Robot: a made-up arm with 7 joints.
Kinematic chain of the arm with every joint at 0, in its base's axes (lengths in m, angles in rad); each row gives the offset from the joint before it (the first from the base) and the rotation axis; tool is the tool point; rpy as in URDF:
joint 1: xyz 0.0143 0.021 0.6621 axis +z
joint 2: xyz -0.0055 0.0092 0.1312 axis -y
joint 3: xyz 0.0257 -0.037 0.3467 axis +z
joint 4: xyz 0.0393 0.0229 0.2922 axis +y
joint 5: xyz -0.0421 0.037 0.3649 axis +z
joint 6: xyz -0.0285 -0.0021 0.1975 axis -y
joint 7: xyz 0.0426 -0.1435 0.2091 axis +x
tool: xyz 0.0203 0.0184 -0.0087 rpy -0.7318 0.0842 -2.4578
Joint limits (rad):
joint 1: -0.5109..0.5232
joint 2: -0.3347..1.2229
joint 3: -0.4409..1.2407
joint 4: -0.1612..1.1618
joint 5: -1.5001..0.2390
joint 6: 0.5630..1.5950
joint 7: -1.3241..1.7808
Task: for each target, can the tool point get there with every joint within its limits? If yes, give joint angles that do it. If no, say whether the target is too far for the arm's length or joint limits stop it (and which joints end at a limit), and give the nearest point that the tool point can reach.
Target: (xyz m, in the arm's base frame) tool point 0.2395 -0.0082 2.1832
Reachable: yes | joints 0.1658 -0.1988 0.7579 0.1201 -0.7722 0.7033 -1.0399
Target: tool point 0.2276 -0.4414 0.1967
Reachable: no: joint limits stop it (at a limit: joint 1, joint 2, joint 4, joint 6, joint 7) | nearest point -0.9113 -0.8359 0.9289 | short by 1.410 m
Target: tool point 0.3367 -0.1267 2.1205
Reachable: yes | joints -0.1630 0.1673 -0.2136 0.9867 -0.6647 0.8285 0.7985
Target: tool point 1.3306 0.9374 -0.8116
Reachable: no: too far | nearest point 0.8818 0.5556 1.5103 | short by 2.396 m
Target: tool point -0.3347 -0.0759 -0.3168
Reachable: no: joint limits stop it (at a limit: joint 2, joint 4, joint 6, joint 7) | nearest point -1.2021 -0.3167 0.8435 | short by 1.469 m
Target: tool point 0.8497 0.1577 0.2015
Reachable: no: joint limits stop it (at a limit: joint 2, joint 4, joint 5, joint 6, joint 7) | nearest point 1.0218 0.1859 1.5096 | short by 1.320 m
